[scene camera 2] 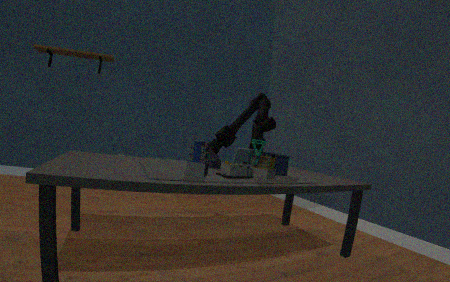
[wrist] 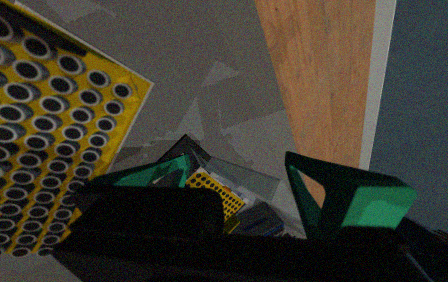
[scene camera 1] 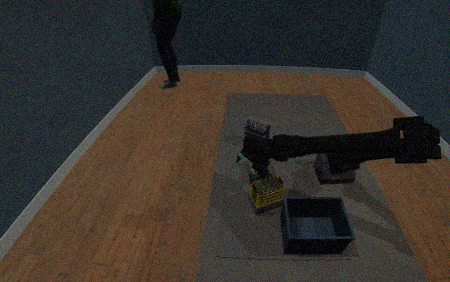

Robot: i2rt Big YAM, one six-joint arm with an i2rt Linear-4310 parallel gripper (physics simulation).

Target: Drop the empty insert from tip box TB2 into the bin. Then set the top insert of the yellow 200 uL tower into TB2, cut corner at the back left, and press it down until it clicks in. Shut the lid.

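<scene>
The yellow tower (scene camera 1: pixel 267 194) (scene camera 2: pixel 267 161) (wrist: pixel 47 112) stands on the table, its perforated top insert filling the left of the wrist view. Tip box TB2 (scene camera 2: pixel 237 172) stands with its clear lid (scene camera 2: pixel 243 156) (wrist: pixel 250 176) raised; its yellow insert (wrist: pixel 209 187) shows between the fingers in the wrist view, farther off. In scene camera 1 the arm mostly hides TB2. My gripper (scene camera 2: pixel 257 161) (wrist: pixel 234 158) is open and empty, with green fingers, low beside the yellow tower on its TB2 side. The dark blue bin (scene camera 1: pixel 317 245) (scene camera 2: pixel 283 165) stands beside the tower.
A blue tower (scene camera 1: pixel 256 129) (scene camera 2: pixel 199 151) (wrist: pixel 257 218) stands beyond TB2. A grey block (scene camera 1: pixel 337 178) lies under the arm. The grey table (scene camera 1: pixel 240 237) (scene camera 2: pixel 110 182) carries everything. A person (scene camera 1: pixel 167 37) stands at the back, and a wooden shelf (scene camera 2: pixel 75 52) hangs on the wall.
</scene>
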